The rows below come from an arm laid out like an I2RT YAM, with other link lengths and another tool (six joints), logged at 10 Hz.
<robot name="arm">
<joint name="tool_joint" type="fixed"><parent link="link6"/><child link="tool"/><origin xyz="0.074 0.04 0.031" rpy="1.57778 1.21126 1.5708"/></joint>
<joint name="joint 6" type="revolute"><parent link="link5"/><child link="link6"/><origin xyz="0.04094 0 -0.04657"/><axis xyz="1 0 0"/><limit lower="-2.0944" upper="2.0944"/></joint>
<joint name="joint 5" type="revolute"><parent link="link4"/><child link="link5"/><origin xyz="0.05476 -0.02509 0.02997"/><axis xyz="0 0 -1"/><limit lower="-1.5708" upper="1.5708"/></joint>
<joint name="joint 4" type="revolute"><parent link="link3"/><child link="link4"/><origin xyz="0.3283 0.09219 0.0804"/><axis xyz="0 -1 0"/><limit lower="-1.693" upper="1.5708"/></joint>
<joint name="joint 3" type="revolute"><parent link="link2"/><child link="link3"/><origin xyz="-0.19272 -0.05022 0"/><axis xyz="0 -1 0"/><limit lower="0" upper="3.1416"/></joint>
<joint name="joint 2" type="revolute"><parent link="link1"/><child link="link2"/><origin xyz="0.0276 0.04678 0.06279"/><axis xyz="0 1 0"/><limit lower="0" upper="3.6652"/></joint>
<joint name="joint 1" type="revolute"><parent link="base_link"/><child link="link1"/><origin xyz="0 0 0.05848"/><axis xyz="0 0 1"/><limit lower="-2.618" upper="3.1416"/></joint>
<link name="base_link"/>
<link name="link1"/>
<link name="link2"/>
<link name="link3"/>
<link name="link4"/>
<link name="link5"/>
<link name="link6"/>
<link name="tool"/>
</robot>
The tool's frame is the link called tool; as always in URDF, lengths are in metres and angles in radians.
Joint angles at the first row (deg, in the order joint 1, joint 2, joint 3, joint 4, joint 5, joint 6):
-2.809, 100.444, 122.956, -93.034, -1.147, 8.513
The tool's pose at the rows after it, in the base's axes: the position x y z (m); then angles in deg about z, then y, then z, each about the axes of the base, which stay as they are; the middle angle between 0 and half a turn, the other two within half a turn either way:
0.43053 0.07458 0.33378 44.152 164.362 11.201
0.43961 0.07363 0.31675 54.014 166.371 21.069
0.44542 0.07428 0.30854 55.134 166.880 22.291
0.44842 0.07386 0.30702 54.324 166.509 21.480
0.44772 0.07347 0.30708 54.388 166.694 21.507
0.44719 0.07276 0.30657 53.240 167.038 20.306
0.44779 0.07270 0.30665 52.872 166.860 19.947
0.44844 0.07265 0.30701 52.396 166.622 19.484
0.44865 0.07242 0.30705 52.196 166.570 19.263
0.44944 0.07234 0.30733 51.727 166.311 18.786
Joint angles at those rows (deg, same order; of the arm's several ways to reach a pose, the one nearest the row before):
-4.426, 104.224, 122.869, -93.363, -4.513, 8.492
-4.950, 106.826, 122.869, -93.558, -6.284, 8.055
-4.798, 108.071, 122.867, -92.881, -6.284, 8.075
-4.820, 108.378, 122.869, -92.160, -6.284, 8.076
-4.864, 108.334, 122.870, -92.379, -6.218, 8.053
-4.863, 108.334, 122.868, -92.574, -5.825, 8.055
-4.864, 108.336, 122.850, -92.358, -5.825, 8.054
-4.863, 108.333, 122.868, -92.117, -5.825, 8.055
-4.885, 108.332, 122.865, -92.049, -5.803, 8.054
-4.885, 108.334, 122.868, -91.766, -5.803, 8.076

